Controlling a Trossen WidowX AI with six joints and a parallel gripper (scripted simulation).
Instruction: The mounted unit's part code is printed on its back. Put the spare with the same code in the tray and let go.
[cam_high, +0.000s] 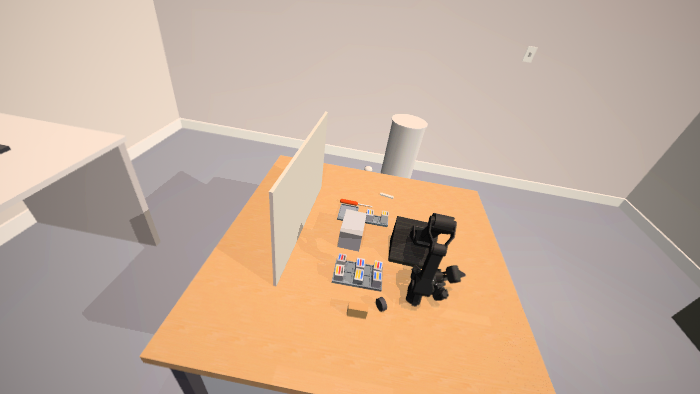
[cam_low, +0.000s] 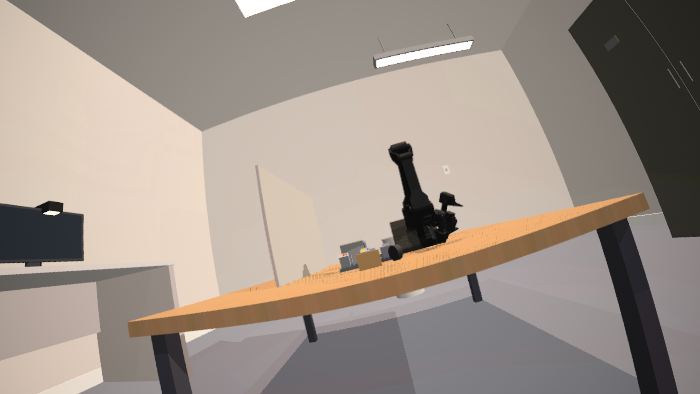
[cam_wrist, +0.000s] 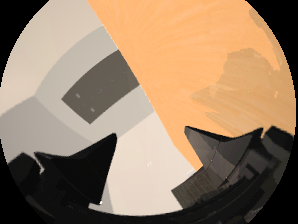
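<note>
Right now the brown block is 380 mm ahead of my gripper tip, 190 mm to the left of it and 60 mm below it. From my gripper tip the other things lie so: grey tray: 330 mm ahead, 350 mm to the right, 70 mm below; then mounted unit: 440 mm ahead, 200 mm to the right, 30 mm below; then black puck: 290 mm ahead, 140 mm to the left, 60 mm below.
</note>
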